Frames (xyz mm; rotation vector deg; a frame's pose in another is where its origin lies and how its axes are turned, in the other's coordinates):
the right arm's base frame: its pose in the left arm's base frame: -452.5 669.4 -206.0 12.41 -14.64 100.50
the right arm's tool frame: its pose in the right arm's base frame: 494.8 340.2 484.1 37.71 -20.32 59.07
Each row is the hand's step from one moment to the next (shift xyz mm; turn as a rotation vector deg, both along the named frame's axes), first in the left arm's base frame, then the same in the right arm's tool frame.
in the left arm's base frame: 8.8 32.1 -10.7 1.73 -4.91 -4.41
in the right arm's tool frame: -8.2 -33.6 -4.8 -4.92 4.31 -1.94
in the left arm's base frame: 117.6 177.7 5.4 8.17 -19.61 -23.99
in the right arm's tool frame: -55.9 -194.4 67.2 -24.69 16.65 -11.84
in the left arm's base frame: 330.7 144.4 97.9 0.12 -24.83 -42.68
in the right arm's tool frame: -162.1 -192.6 276.5 -31.46 22.14 -30.95
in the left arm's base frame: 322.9 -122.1 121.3 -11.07 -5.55 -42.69
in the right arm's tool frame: -184.7 72.3 307.5 -19.92 5.05 -39.41
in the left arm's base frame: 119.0 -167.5 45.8 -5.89 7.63 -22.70
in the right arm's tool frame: -87.3 147.3 122.5 -8.86 -7.73 -21.68
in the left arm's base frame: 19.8 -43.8 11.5 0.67 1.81 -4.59
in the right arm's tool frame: -14.6 40.4 24.4 -3.15 -2.14 -3.21
